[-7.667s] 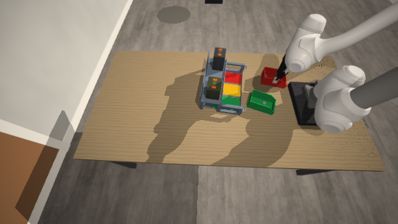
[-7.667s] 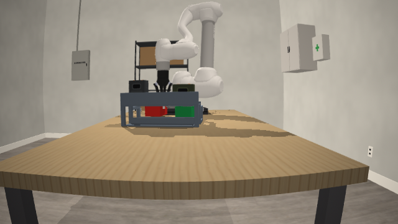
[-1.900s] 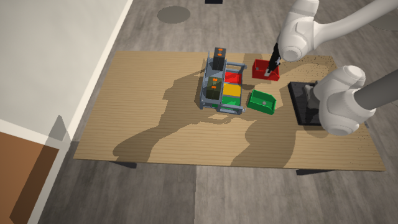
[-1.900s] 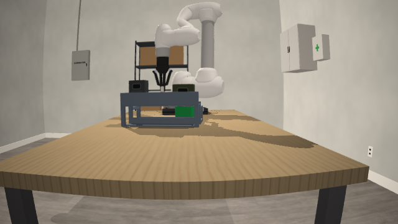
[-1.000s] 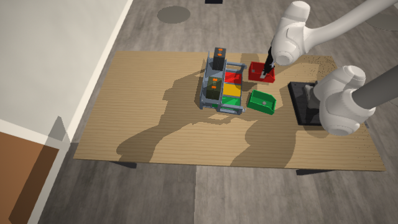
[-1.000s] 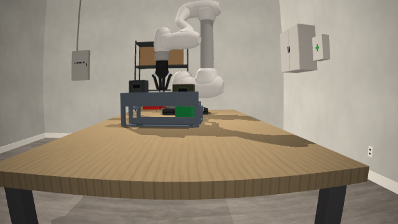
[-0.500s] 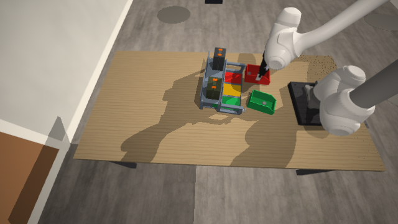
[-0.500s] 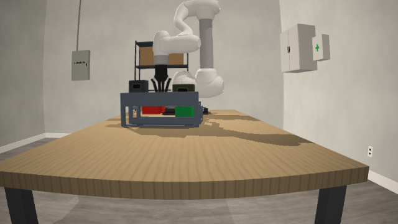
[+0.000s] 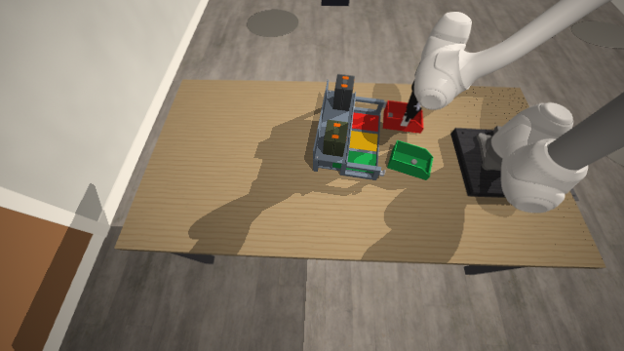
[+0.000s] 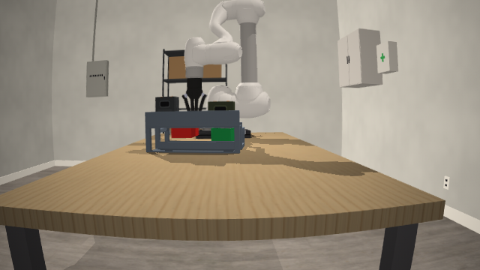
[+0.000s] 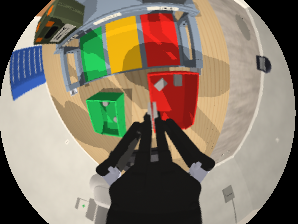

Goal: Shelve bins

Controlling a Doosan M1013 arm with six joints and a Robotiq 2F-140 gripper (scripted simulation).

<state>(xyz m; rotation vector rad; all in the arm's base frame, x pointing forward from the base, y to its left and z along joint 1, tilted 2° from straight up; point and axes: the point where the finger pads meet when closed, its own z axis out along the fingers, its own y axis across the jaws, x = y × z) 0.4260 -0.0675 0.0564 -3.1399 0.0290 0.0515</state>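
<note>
Now: hand 5 cm to the left of the red bin and 4 cm above it. From my hand the other things lie so: green bin: 4 cm behind, 15 cm to the left, 7 cm below.
</note>
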